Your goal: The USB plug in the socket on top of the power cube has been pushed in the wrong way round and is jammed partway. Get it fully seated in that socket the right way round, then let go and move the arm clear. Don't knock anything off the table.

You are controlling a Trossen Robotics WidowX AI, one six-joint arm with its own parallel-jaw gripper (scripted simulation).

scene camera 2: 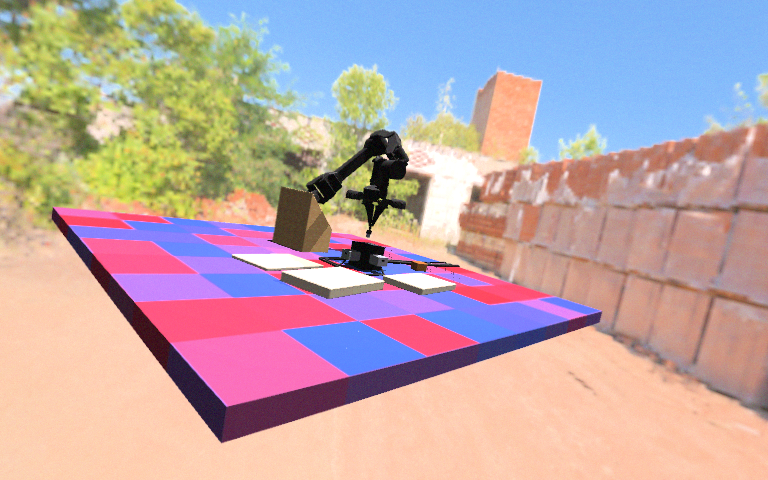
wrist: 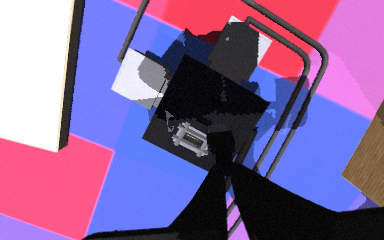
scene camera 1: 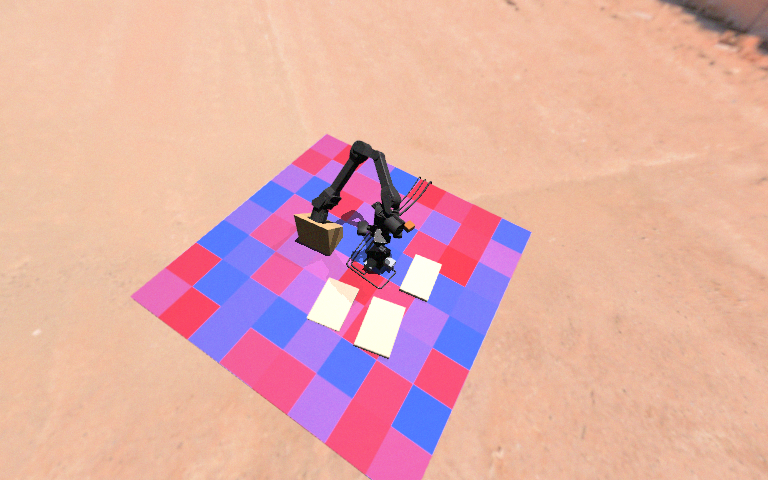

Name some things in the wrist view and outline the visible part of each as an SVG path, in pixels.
My gripper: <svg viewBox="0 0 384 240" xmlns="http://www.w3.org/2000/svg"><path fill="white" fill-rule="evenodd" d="M222 165L213 164L189 204L184 207L167 227L100 231L90 234L81 240L229 240L225 173ZM231 162L232 176L230 177L234 196L249 240L384 240L384 207L337 212L307 200L275 182L271 182L238 162Z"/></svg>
A dark USB plug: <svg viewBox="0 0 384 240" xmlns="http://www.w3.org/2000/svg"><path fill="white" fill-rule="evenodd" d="M208 125L209 133L206 133L208 154L216 154L216 164L222 165L225 176L232 176L231 162L233 162L233 152L235 152L235 140L232 132L227 131L225 124Z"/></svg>
